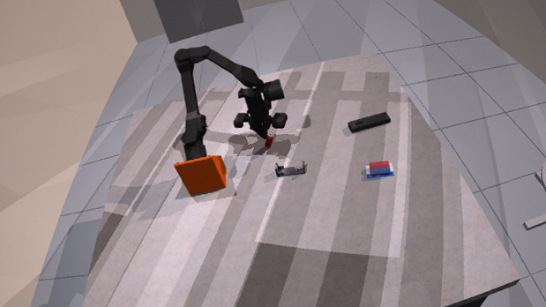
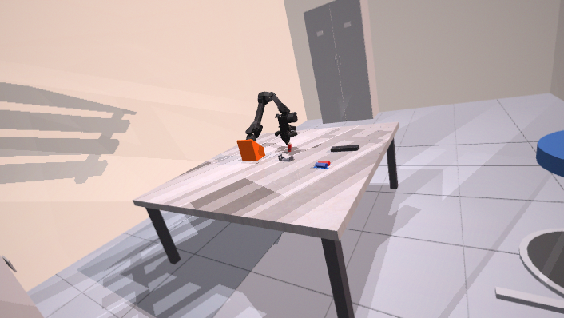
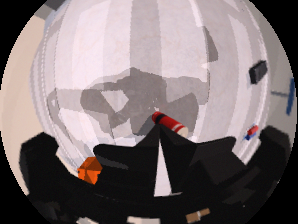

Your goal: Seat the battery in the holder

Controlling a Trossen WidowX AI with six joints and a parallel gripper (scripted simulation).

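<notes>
My gripper tip is 1 cm short of the battery, 1 cm to the left of it and 1 cm above it. From my gripper tip the other things lie so: black remote-like bar 39 cm ahead, 1 cm to the left, 3 cm below.
</notes>
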